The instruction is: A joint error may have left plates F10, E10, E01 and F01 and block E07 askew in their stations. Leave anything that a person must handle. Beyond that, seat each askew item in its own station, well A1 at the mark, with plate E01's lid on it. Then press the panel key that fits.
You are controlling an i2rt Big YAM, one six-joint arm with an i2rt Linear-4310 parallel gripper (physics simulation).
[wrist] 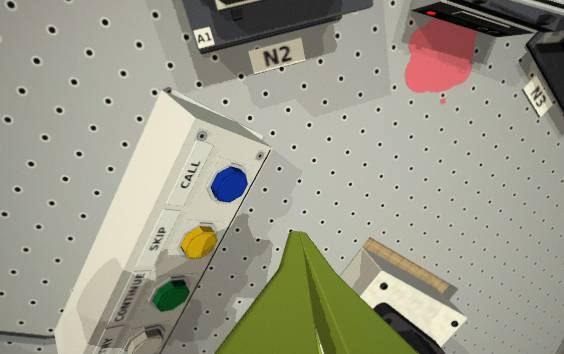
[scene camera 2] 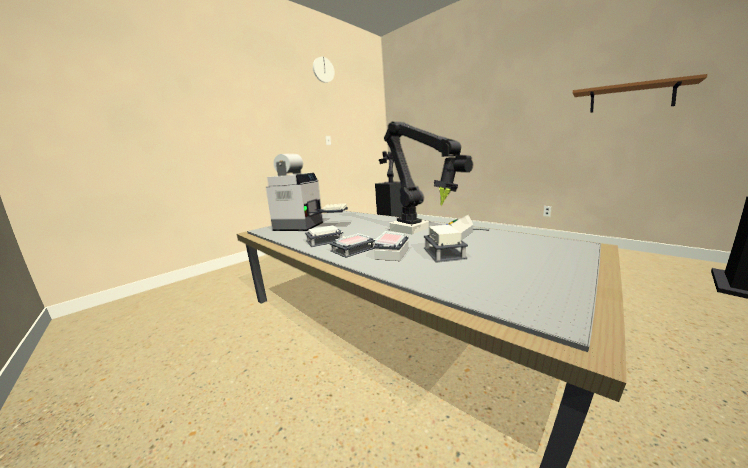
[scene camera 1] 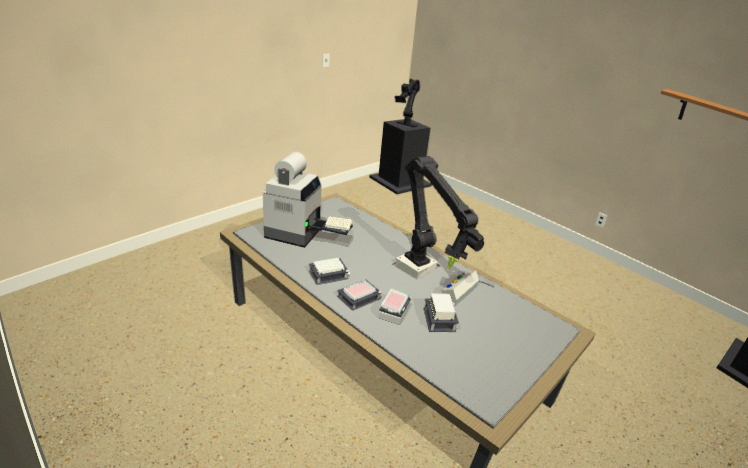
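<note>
My gripper (scene camera 1: 451, 266) (scene camera 2: 442, 201) (wrist: 294, 242) is shut and empty, above the table beside the key panel (scene camera 1: 466, 286) (scene camera 2: 462, 225) (wrist: 125, 165). In the wrist view the panel has a blue CALL key (wrist: 229, 185), a yellow SKIP key (wrist: 198, 242), a green CONTINUE key (wrist: 171, 294) and a partly cut-off pale key (wrist: 145, 344). A tall white block (scene camera 1: 442, 306) (scene camera 2: 444, 235) sits on a dark stand. Two pink plates (scene camera 1: 359, 290) (scene camera 1: 395, 301) and a white plate (scene camera 1: 329, 266) (scene camera 2: 324, 232) are on stations. Another pale plate (scene camera 1: 338, 222) (scene camera 2: 334, 207) is on the machine's tray. Item codes are unreadable.
A pink spill (wrist: 435, 70) lies on the table near a station with a red light (wrist: 431, 13). Labels N2 (wrist: 277, 55) and N3 (wrist: 537, 96) show. The white machine (scene camera 1: 289, 212) (scene camera 2: 295, 201) shows a green light. The arm's base (scene camera 1: 416, 264) (scene camera 2: 409, 226) stands near the panel.
</note>
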